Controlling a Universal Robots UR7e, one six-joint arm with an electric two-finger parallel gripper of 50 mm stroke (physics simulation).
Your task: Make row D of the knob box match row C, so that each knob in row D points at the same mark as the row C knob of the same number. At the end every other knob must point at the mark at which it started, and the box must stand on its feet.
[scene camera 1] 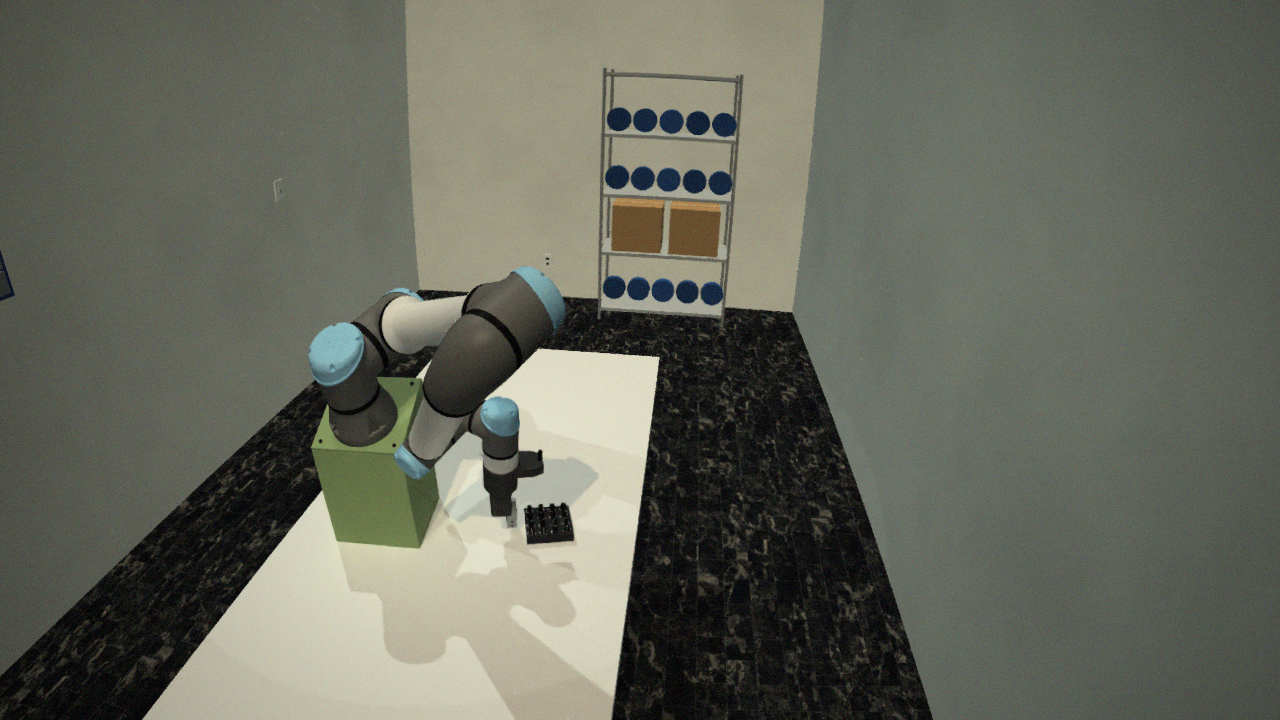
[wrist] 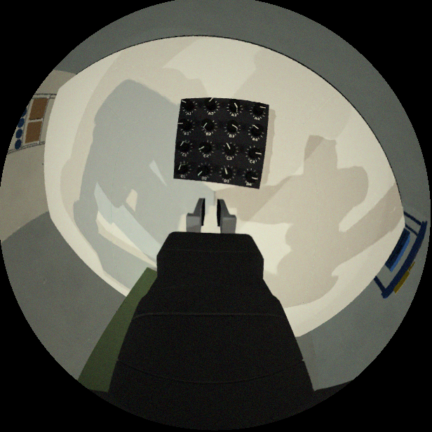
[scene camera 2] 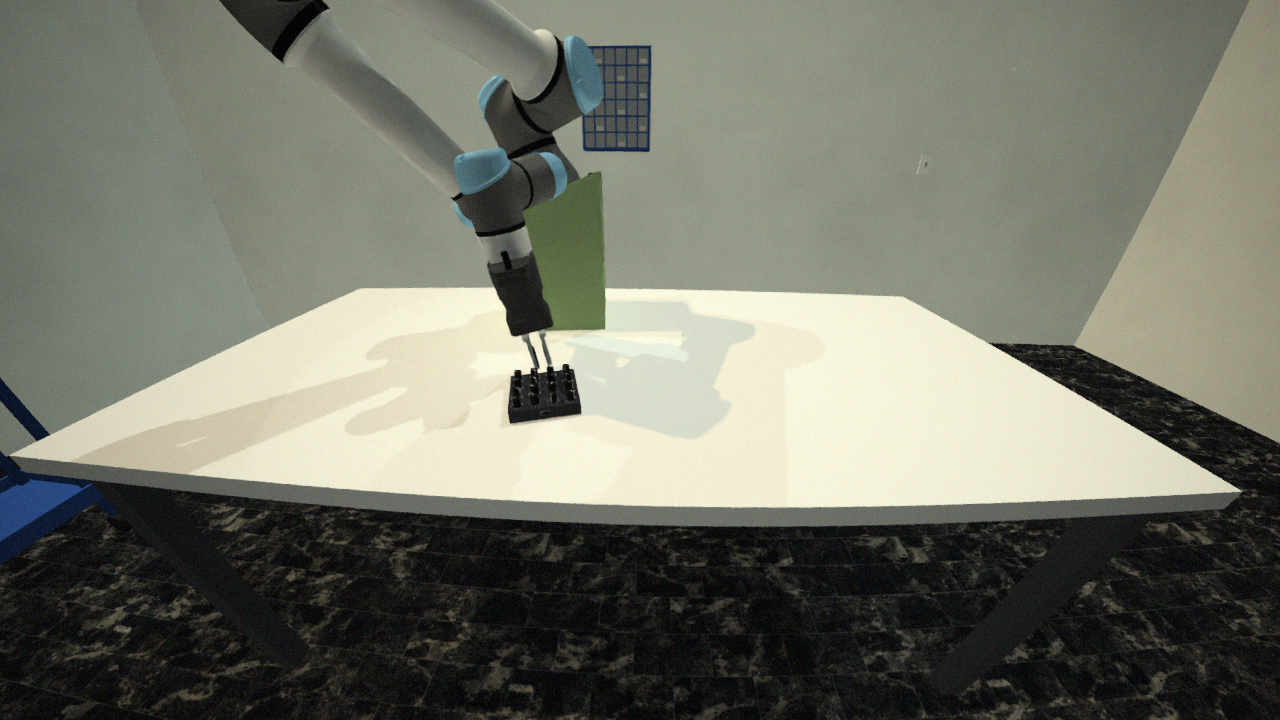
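Where they show: gripper, fingertip midpoint: (scene camera 1: pixel 511 523) (scene camera 2: pixel 543 364); arm's base, origin of the base link: (scene camera 1: pixel 364 418).
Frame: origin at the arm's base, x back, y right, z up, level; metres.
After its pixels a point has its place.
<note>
The black knob box (scene camera 1: pixel 549 538) {z -0.278, x -0.398, y 0.045 m} (scene camera 2: pixel 525 415) {z -0.280, x -0.449, y 0.013 m} (wrist: pixel 218 160) stands upright on the table, with four rows of knobs. In the wrist view row D is nearest the gripper. Knob D1 (wrist: pixel 182 170) points roughly up and C1 (wrist: pixel 184 147) up and sideways. D2 (wrist: pixel 203 171) and C2 (wrist: pixel 205 148) point lower left, C2 flatter. D3 (wrist: pixel 227 172) and C3 (wrist: pixel 229 149) point up-left, C3 more tilted. D4 (wrist: pixel 250 176) and C4 (wrist: pixel 254 153) point right. Exact marks are too small to tell. My gripper (scene camera 1: pixel 511 523) {z -0.271, x -0.308, y 0.003 m} (scene camera 2: pixel 543 363) {z -0.271, x -0.308, y 0.003 m} (wrist: pixel 210 206) is part open and empty, beside the row D edge, apart from the knobs.
The white table (scene camera 1: pixel 572 640) {z -0.293, x -0.458, y 0.329 m} (scene camera 2: pixel 895 429) {z -0.293, x -0.527, y -0.540 m} carries the box. The green arm pedestal (scene camera 1: pixel 380 497) {z -0.150, x -0.035, y 0.079 m} (scene camera 2: pixel 577 259) {z -0.129, x -0.107, y -0.059 m} stands behind the gripper. A shelf rack (scene camera 1: pixel 670 137) with blue round things and brown boxes stands at the far wall. A blue frame (scene camera 2: pixel 44 501) is beside the table.
</note>
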